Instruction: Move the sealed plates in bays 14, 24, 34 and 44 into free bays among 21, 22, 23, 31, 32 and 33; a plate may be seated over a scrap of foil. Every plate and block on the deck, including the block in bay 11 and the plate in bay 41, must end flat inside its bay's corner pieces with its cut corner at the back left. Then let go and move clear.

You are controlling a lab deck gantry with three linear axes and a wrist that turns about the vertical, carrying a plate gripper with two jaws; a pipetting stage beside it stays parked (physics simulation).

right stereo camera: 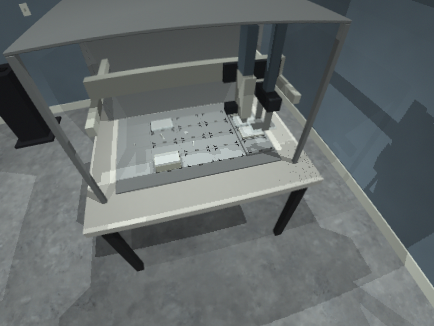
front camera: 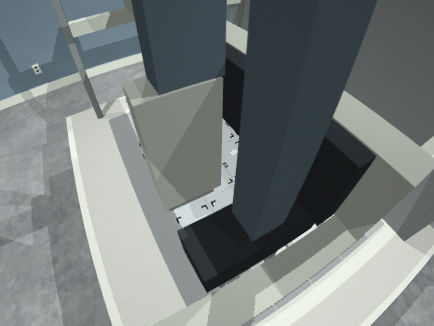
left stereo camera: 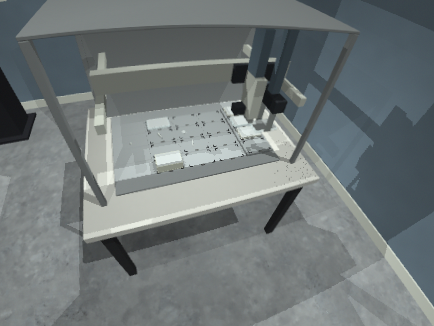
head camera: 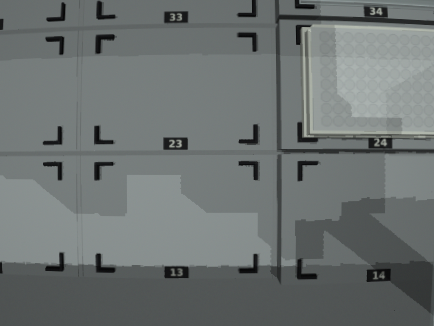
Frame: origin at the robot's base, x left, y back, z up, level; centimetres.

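Seen in the pictures: gripper, fingertip midpoint: [right stereo camera: 261,124] [left stereo camera: 262,125]; robot's base at its link origin: [right stereo camera: 156,172] [left stereo camera: 157,173].
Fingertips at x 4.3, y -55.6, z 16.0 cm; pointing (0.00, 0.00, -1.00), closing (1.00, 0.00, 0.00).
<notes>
Offsets run from my fingertips to a thing's top centre. "pt": to the spot under its first point.
My gripper [left stereo camera: 254,124] [right stereo camera: 250,123] hangs low under the pale column over the right-hand bays, seemingly shut on the sealed plate from bay 14; its jaws and load are small, and the front view hides them. Bay 14 {pt dx +2.7, dy +4.1, dz -14.6 cm} [head camera: 330,185] is bare. A sealed plate {dx +10.7, dy +0.0, dz -13.1 cm} [head camera: 370,80] [left stereo camera: 249,131] [right stereo camera: 251,131] lies in bay 24. The bay 34 plate {dx +21.4, dy +0.0, dz -13.1 cm} [left stereo camera: 238,121] shows partly behind it; bay 44 is largely hidden. The block {dx +0.0, dy +49.2, dz -11.8 cm} [left stereo camera: 168,160] [right stereo camera: 167,160] stands in bay 11. A plate {dx +32.1, dy +49.2, dz -14.6 cm} [left stereo camera: 158,123] [right stereo camera: 161,125] lies in bay 41. Cut corners are too small to tell.
The parked pipetting stage [front camera: 285,110] [left stereo camera: 275,103] [right stereo camera: 270,100] stands right beside the gripper column. A foil scrap {dx +21.8, dy +36.0, dz -15.9 cm} [front camera: 233,152] [left stereo camera: 183,132] and thin slivers lie on the deck's left half. Corner pieces frame bay 23 {pt dx +10.1, dy +16.4, dz -16.0 cm} [head camera: 175,95] and bay 13 {pt dx -0.7, dy +16.4, dz -16.0 cm} [head camera: 175,225].
</notes>
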